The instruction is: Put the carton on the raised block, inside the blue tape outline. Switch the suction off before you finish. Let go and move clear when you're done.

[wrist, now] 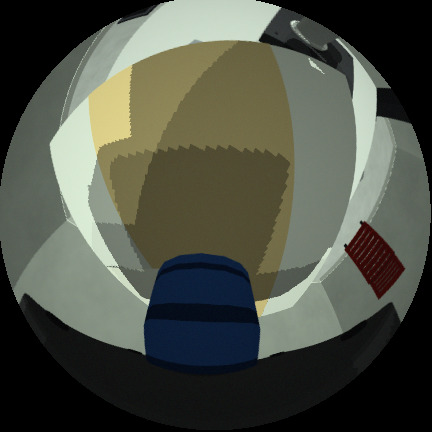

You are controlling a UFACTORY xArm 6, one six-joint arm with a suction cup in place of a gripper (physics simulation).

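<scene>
The carton (325, 150), pale with a broad tan band, fills the middle of the wrist view. Its top lies against my blue suction cup (202, 262), which is shut on it; the exact contact is hidden behind the cup. A small grey corner of the raised block (195, 41) shows just beyond the carton's far edge. The rest of the block and the blue tape outline are hidden behind the carton. I cannot tell whether the carton's underside touches the block.
A dark base (277, 31) with a grey cylinder (312, 34) stands at the upper right on the white table (215, 17). A dark item (137, 14) shows at the upper left, another dark shape (392, 104) at the right edge. A red slatted object (375, 260) is at the right.
</scene>
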